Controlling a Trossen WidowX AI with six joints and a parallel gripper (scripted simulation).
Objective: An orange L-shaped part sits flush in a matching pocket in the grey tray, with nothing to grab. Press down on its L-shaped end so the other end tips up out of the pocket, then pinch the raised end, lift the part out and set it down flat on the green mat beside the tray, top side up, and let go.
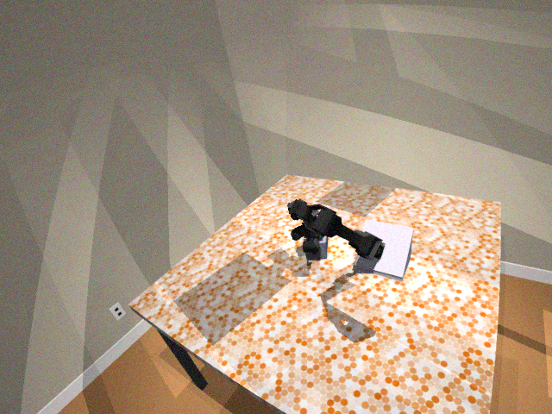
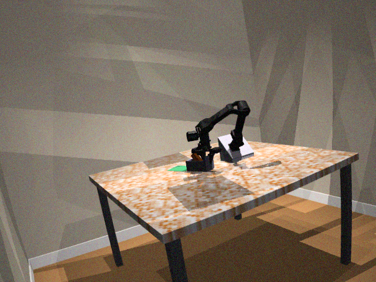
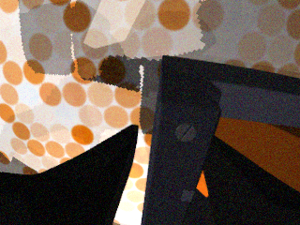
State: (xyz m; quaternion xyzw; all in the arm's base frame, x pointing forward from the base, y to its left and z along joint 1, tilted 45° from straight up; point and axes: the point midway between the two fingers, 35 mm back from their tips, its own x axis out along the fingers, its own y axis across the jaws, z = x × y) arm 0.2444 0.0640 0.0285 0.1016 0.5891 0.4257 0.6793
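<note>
Now: gripper tip 2 cm short of the orange L-shaped part, 5 cm to the left of it and 1 cm below it. From my gripper tip the other things lie so: green mat 9 cm ahead, 20 cm to the right, 5 cm below.
</note>
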